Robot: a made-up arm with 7 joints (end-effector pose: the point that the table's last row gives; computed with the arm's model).
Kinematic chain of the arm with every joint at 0, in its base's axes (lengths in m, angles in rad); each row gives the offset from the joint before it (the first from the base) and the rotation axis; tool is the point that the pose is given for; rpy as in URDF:
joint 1: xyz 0 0 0.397 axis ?
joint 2: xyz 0 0 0 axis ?
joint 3: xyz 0 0 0.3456 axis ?
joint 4: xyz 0.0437 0 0 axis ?
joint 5: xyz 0.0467 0 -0.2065 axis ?
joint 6: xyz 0 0 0 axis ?
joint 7: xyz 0.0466 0 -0.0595 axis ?
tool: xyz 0 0 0 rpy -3.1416 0 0
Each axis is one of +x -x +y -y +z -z.
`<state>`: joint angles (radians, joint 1 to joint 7).
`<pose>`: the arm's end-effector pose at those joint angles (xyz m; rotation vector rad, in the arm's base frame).
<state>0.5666 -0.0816 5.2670 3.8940 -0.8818 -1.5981 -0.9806</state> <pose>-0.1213 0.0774 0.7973 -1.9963 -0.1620 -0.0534</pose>
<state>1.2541 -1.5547 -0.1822 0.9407 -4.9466 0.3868 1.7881</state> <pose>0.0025 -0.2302 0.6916 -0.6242 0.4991 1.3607</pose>
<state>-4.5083 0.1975 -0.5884 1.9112 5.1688 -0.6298 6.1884</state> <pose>0.0075 0.3300 0.8381 0.1568 -1.6515 -2.3175</pose>
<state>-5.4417 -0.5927 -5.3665 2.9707 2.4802 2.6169 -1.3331</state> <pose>-0.2322 -0.2521 0.8157 2.7677 -1.1945 0.3297</pose>
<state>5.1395 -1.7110 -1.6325 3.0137 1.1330 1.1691 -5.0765</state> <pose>-0.3011 0.5421 0.3402 0.9947 -0.3960 -2.8265</pose>
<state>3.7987 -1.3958 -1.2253 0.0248 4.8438 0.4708 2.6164</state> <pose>-0.0089 0.1049 0.4550 -2.1376 -1.6309 1.3635</pose>
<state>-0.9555 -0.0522 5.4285 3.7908 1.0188 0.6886 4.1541</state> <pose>0.0240 0.1812 0.9334 -0.1046 0.5827 0.0135</pose>
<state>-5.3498 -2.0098 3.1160 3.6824 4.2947 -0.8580 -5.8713</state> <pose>-0.2411 -0.4448 0.2463 1.8272 0.1146 0.1397</pose>
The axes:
joint 1: +z
joint 2: +y
joint 3: +z
joint 4: -y
joint 5: -z
joint 6: +y
joint 7: -z

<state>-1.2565 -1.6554 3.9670 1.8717 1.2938 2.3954 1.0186</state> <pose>-0.3306 0.3327 0.2636 0.0892 0.3617 -1.8096</pose>
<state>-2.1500 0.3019 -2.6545 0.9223 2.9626 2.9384 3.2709</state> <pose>-0.0480 0.1414 0.7742 0.9827 0.4347 -1.2017</pose>
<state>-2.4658 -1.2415 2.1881 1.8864 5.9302 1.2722 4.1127</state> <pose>0.5183 0.0940 0.3864 0.8556 2.1760 -1.6790</pose>
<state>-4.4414 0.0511 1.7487 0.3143 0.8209 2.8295 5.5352</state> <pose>-0.0713 -0.0745 0.5906 -0.3767 0.4604 -1.1392</pose>
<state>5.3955 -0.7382 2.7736 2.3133 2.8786 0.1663 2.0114</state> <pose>-0.2576 0.4653 0.6492 0.5161 -1.7528 -2.1471</pose>
